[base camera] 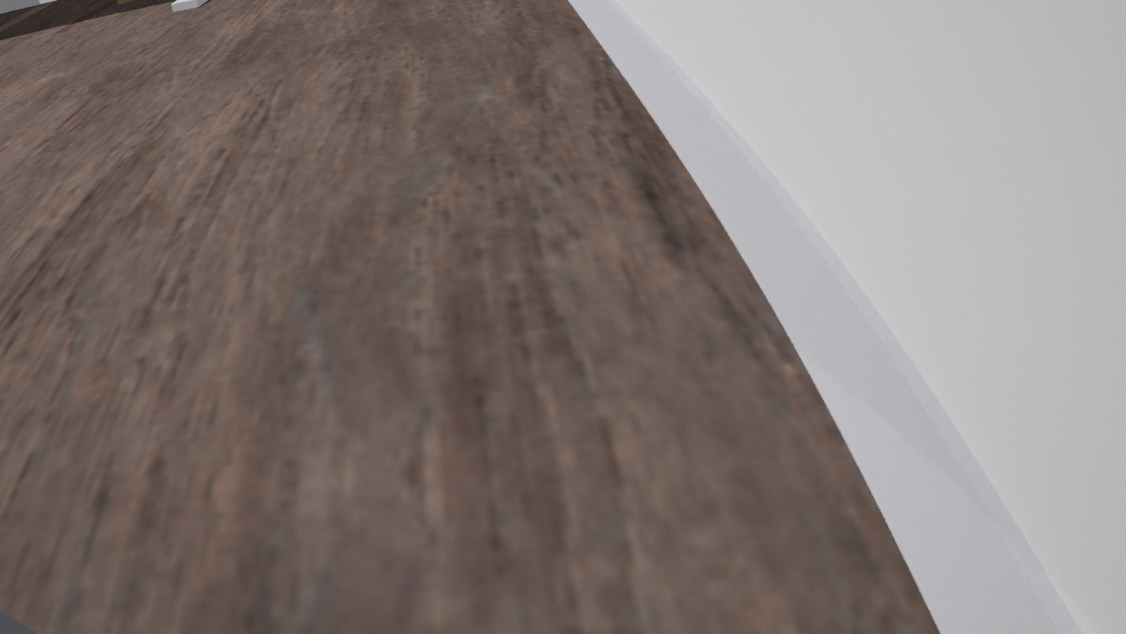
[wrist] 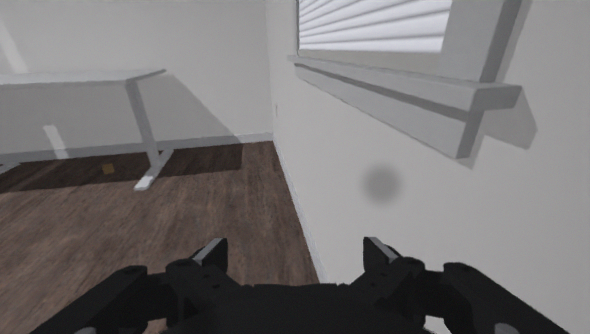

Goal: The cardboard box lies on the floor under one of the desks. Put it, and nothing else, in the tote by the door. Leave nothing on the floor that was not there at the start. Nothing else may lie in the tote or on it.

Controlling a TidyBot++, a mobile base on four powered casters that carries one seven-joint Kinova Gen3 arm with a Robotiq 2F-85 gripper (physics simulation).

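Frame: origin at the arm's base, x ahead, y left, z up, level; millimetres.
Seen in the pictures: gripper, fingertip midpoint: (wrist: 295,252).
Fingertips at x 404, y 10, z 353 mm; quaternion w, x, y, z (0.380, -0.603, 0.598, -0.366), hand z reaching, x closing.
Note:
A point is followed by its place in that frame.
A small yellow-brown thing (wrist: 108,168) @(x 1949, y 1504, z -354 mm), which looks like the cardboard box, lies on the shaded floor under the desk (wrist: 80,78) @(x 1788, y 1299, z 324 mm) at the left of the wrist view. In the base camera view a sliver of a yellow-brown thing (base camera: 127,1) @(x 1946, y 1507, z -394 mm) shows at the top left edge. My gripper (wrist: 295,252) @(x 404, y 10, z 353 mm) is open, with no thing between its fingers, and is well short of the desk. The tote does not show in either view.
A white desk foot (wrist: 150,176) @(x 1841, y 1118, z -371 mm) (base camera: 189,4) @(x 1689, y 1090, z -383 mm) stands to the right of the yellow-brown thing. A wall with a white baseboard (wrist: 295,200) @(x 1450, y 36, z -331 mm) (base camera: 795,259) @(x 490, y -165, z -334 mm) runs along the right. A window sill (wrist: 390,97) @(x 655, y -127, z 399 mm) juts out from that wall. The back wall (wrist: 215,60) @(x 2553, y 725, z 374 mm) stands behind the desk.

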